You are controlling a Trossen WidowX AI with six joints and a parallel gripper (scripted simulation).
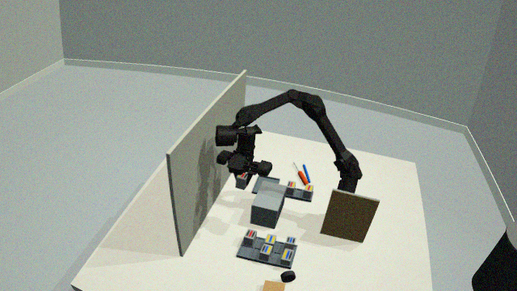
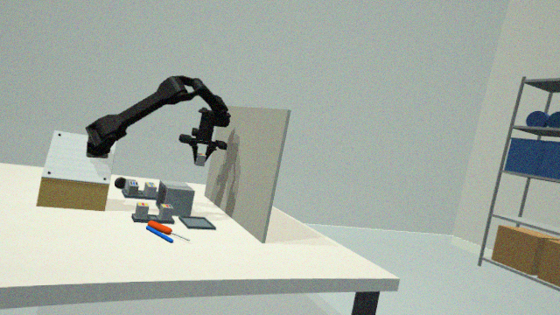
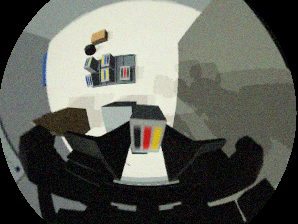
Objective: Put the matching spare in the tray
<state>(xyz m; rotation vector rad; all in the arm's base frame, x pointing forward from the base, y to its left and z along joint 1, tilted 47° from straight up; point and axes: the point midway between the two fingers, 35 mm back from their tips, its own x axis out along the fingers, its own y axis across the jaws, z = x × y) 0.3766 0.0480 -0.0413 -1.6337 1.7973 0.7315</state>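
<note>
Right now the dark flat tray is 24 cm to the right of my gripper tip, 19 cm below it and 4 cm behind it. Also, from my gripper tip: grey spare 2 cm above; tall grey partition 14 cm ahead, 8 cm to the right, 4 cm above; grey mounted unit 14 cm below, 9 cm behind, 7 cm to the right.
</note>
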